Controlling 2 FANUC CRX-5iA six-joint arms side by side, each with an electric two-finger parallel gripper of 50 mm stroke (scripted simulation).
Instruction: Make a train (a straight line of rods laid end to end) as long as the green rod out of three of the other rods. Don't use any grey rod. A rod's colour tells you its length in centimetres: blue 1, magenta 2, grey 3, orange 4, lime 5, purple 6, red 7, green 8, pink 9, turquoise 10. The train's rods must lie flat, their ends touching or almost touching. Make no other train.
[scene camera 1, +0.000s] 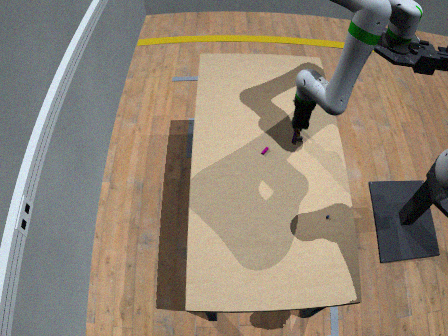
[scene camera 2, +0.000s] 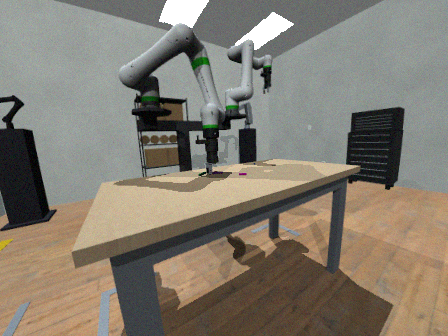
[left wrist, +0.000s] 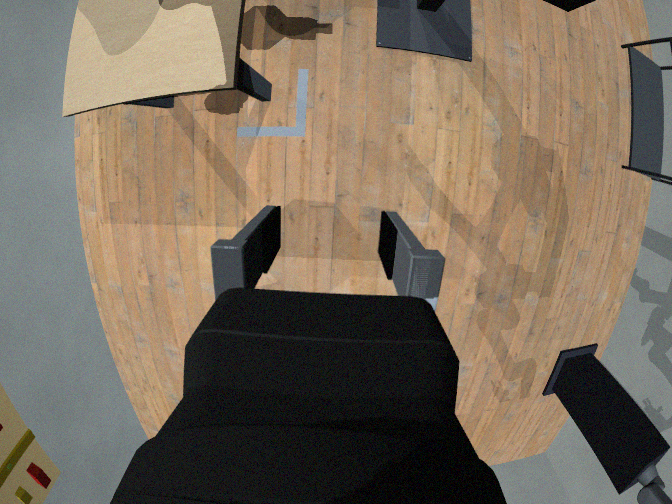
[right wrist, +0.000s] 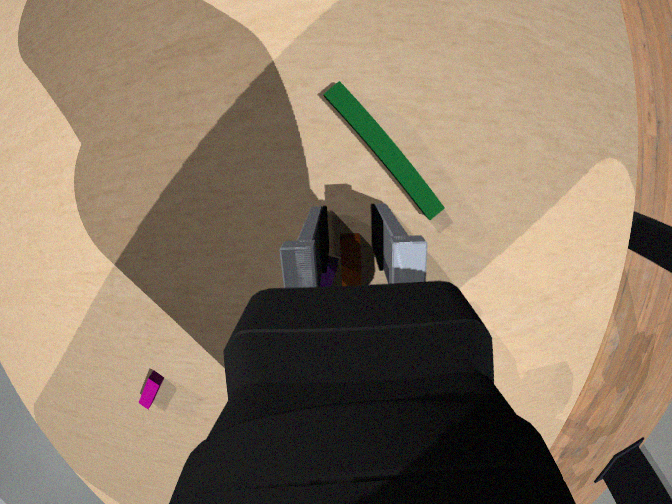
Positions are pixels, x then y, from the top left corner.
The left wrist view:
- my left gripper: 330, 229
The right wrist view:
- my right gripper: 349, 225
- green rod: 338, 96
